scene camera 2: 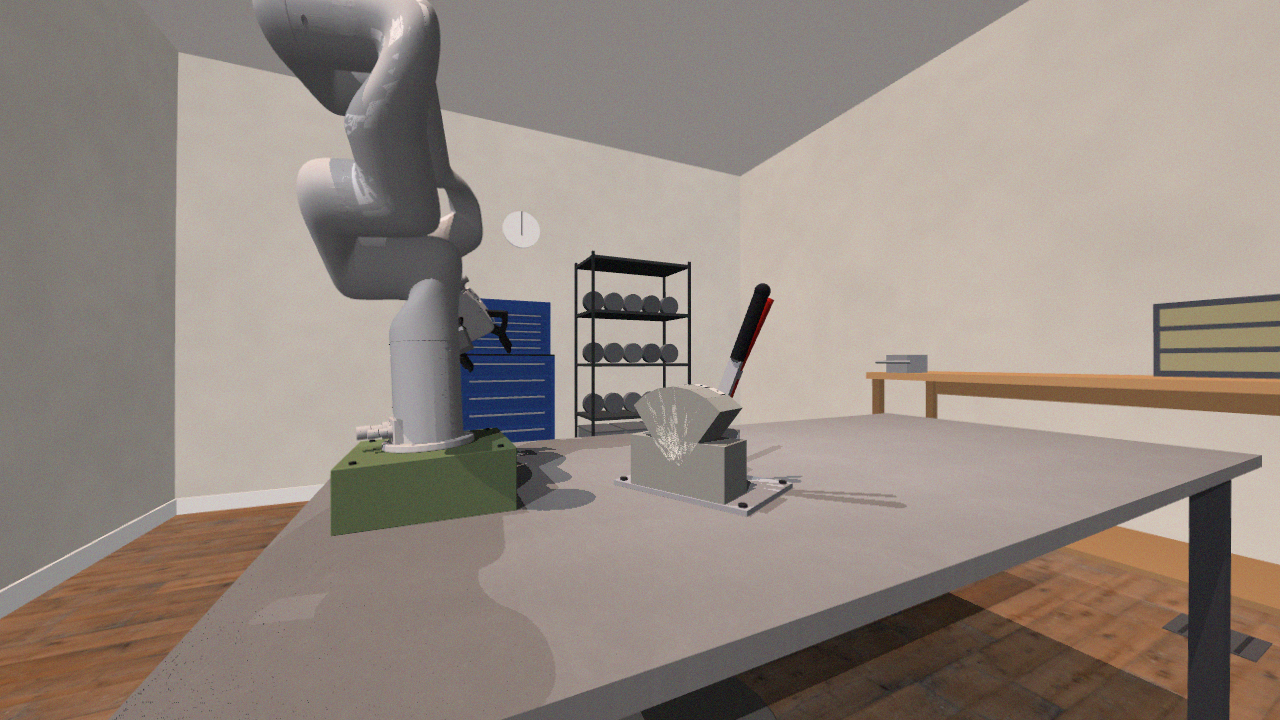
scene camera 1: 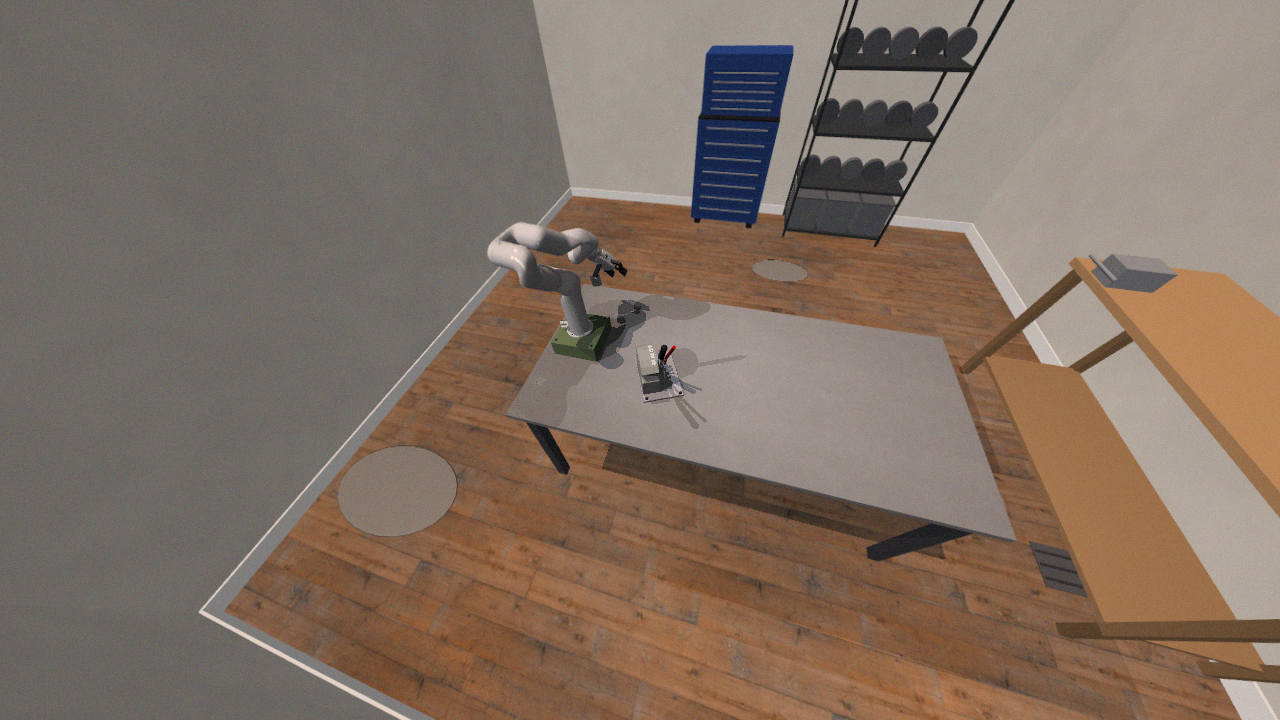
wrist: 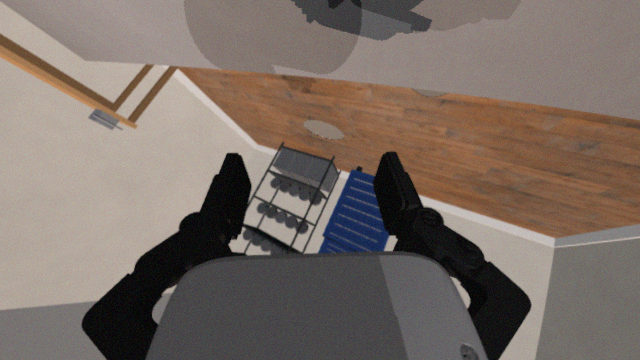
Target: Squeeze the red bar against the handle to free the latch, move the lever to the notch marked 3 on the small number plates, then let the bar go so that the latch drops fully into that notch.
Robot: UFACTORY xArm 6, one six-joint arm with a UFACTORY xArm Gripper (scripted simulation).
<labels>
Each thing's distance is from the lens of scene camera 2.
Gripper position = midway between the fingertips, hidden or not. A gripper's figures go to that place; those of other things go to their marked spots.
gripper (scene camera 2: 491,360): 1.01 m
notched sector (scene camera 2: 684,455): 0.66 m
</labels>
